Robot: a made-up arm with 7 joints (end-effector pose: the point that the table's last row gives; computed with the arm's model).
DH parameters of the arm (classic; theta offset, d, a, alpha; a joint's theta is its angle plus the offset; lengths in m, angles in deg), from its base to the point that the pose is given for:
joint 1: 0 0.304 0 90
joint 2: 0 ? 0 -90
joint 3: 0 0.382 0.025 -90
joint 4: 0 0.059 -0.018 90
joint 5: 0 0.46 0 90
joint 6: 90 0.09 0.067 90
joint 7: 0 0.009 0 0
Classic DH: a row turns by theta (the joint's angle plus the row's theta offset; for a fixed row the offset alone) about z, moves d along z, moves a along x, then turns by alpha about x.
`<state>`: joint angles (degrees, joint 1 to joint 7).
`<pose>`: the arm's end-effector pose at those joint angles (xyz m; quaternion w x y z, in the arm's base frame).
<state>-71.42 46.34 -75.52 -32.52 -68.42 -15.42 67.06</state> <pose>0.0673 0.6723 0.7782 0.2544 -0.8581 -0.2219 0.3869</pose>
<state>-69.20 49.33 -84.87 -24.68 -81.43 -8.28 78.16</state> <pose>0.0099 0.6645 0.8365 0.2606 -0.9333 -0.1210 0.2156</pose>
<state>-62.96 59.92 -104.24 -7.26 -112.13 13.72 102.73</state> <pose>-0.2628 0.6594 0.8645 0.4306 -0.8878 -0.0038 -0.1625</pose>
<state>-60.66 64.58 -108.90 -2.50 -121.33 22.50 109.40</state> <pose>-0.3742 0.6558 0.8192 0.5077 -0.8279 -0.0394 -0.2351</pose>
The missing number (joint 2, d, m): 0.045
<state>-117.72 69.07 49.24 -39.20 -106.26 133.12 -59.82</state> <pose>0.1656 0.7243 0.2509 0.4104 -0.8394 -0.0161 -0.3558</pose>
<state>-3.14 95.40 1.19 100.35 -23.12 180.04 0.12</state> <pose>-0.4126 -0.0339 0.6901 0.1482 -0.6590 0.1747 0.7164</pose>
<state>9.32 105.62 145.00 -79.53 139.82 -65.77 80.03</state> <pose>-0.4373 -0.5185 0.4400 0.3993 -0.4659 0.7896 -0.0002</pose>
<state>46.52 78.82 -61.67 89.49 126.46 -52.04 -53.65</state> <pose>0.1135 -0.5000 0.7545 0.4908 0.2871 -0.5946 -0.5685</pose>
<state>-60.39 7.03 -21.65 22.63 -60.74 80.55 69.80</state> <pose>-0.0091 -0.0091 1.1853 0.5862 0.0594 -0.1934 0.7845</pose>
